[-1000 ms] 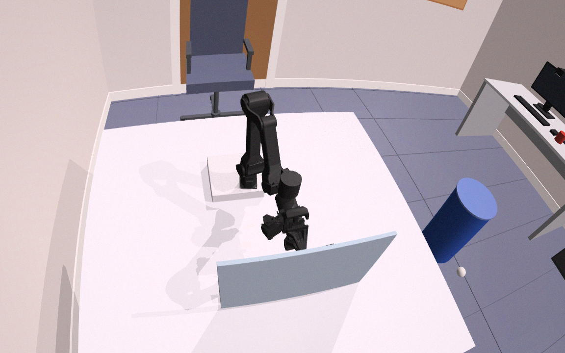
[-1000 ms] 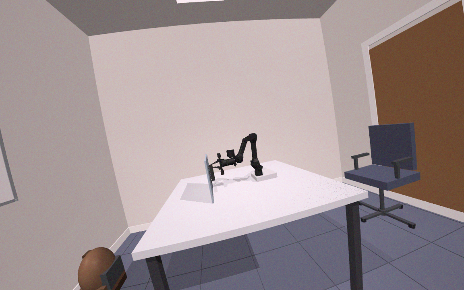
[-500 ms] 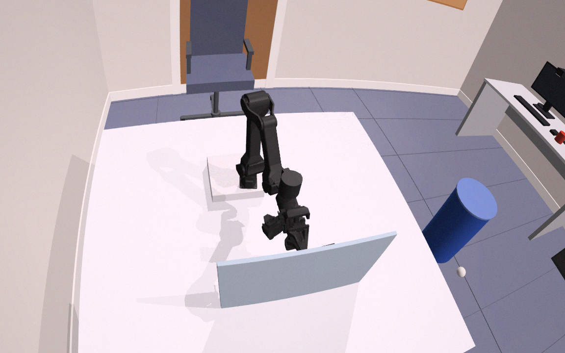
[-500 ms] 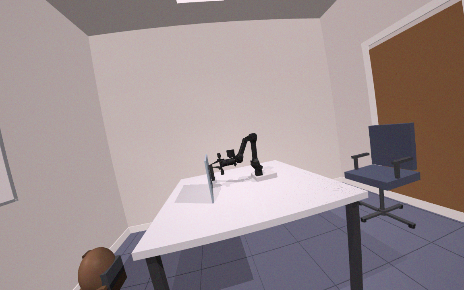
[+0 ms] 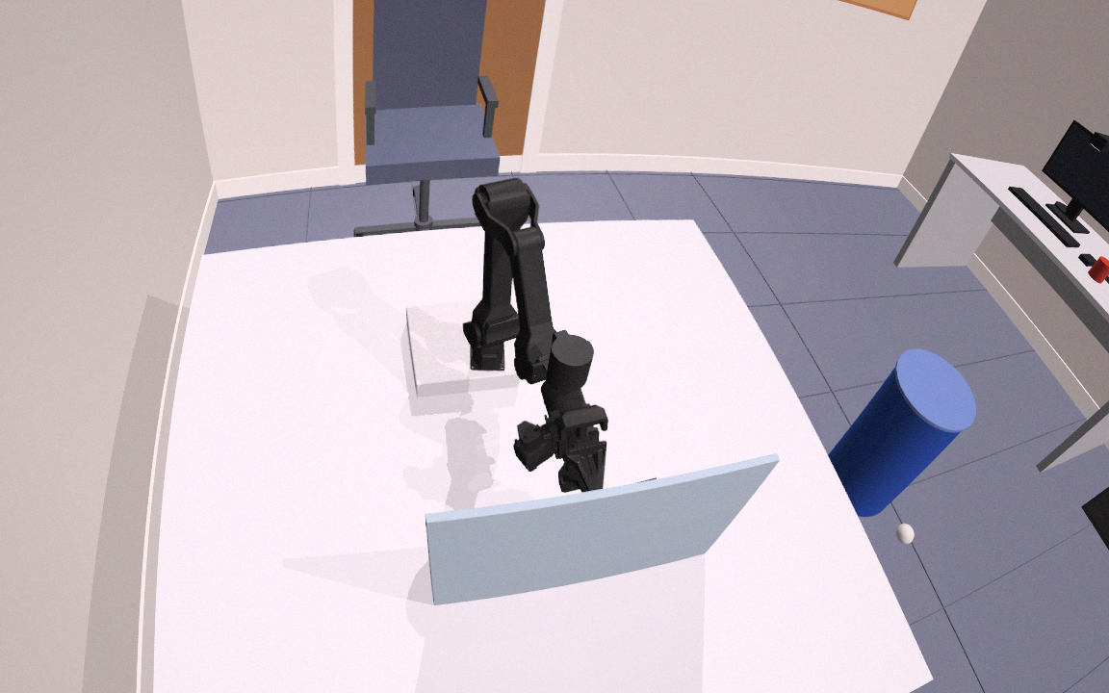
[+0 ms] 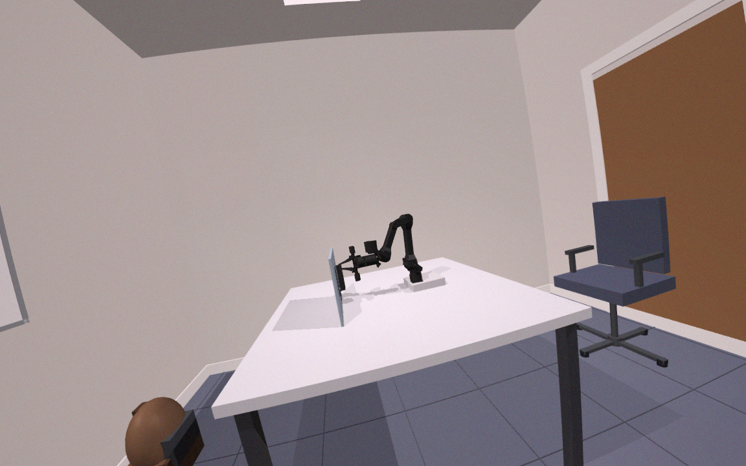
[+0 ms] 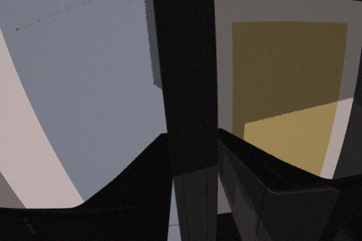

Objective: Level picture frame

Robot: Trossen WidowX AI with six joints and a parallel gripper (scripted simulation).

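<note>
Now: the picture frame 1 cm to the left of my gripper tip and 5 cm below it. From my gripper tip the other things lie so: wall panel (2 cm ahead, 1 cm to the left, 7 cm below).
</note>
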